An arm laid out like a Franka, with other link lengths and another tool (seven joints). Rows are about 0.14 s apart.
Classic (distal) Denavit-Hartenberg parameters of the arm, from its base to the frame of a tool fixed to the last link. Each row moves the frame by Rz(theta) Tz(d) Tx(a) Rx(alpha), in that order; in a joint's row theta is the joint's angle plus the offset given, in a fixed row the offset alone. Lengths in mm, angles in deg.
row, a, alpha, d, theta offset
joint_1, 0, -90, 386.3, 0
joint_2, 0, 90, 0, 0
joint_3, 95.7, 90, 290.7, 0
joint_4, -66.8, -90, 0, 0
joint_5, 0, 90, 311, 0
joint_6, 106.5, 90, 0, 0
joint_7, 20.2, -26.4, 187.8, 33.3
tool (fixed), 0, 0, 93.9, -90
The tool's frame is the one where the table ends.
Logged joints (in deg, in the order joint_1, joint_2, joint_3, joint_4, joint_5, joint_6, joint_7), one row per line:
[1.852 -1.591 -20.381 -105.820 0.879 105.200 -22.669]
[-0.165 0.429 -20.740 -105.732 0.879 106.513 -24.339]
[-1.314 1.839 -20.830 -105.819 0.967 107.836 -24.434]
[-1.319 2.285 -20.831 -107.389 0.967 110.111 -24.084]
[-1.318 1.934 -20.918 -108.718 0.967 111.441 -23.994]
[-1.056 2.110 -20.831 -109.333 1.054 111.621 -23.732]
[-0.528 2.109 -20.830 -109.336 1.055 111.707 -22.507]
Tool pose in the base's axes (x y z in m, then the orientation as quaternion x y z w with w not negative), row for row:
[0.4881 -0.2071 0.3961 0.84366 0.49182 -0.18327 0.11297]
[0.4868 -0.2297 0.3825 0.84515 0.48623 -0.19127 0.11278]
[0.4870 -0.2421 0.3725 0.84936 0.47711 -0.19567 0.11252]
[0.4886 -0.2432 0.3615 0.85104 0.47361 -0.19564 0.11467]
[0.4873 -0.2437 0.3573 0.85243 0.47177 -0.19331 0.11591]
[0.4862 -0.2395 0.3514 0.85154 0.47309 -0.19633 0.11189]
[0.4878 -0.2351 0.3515 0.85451 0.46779 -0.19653 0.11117]
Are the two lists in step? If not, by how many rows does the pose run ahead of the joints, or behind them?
They are in step.
